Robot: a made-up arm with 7 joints.
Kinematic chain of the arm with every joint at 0, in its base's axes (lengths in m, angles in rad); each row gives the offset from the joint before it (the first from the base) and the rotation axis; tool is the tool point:
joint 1: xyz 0 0.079 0 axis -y
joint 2: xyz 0 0.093 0 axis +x
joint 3: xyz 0 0 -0.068 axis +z
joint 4: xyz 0 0 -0.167 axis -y
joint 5: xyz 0 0 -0.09 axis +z
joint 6: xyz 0 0 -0.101 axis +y
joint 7: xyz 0 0 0 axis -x
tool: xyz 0 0 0
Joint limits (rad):
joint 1: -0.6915..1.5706
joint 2: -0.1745..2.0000
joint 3: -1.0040..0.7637
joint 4: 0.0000..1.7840
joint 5: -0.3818..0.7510
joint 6: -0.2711..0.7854
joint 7: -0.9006..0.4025
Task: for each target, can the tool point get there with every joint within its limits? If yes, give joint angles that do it. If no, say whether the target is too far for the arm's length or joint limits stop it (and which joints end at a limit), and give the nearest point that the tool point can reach.
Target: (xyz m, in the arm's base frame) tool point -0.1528 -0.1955 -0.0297
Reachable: no: joint limits stop it (at a limit: joint 1, joint 2, joint 3, joint 4) | nearest point -0.0276 -0.0169 -0.1905 | short by 0.271 m
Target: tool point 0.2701 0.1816 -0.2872
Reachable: yes | joints 0.4297 0.1504 -0.3536 0.7792 0.2072 0.0381 -0.1162
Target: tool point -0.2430 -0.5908 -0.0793
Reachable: no: too far | nearest point -0.0773 -0.0309 -0.2508 | short by 0.609 m
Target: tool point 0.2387 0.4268 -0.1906
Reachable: yes | joints 0.5008 0.8692 -0.4070 0.7368 0.5986 -0.1669 -0.6844
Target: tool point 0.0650 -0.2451 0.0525
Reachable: no: joint limits stop it (at a limit: joint 1, joint 2, joint 3, joint 4) | nearest point 0.1643 -0.0169 0.1002 | short by 0.253 m
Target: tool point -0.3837 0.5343 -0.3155
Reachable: no: too far | nearest point -0.2181 0.4260 -0.2634 | short by 0.205 m
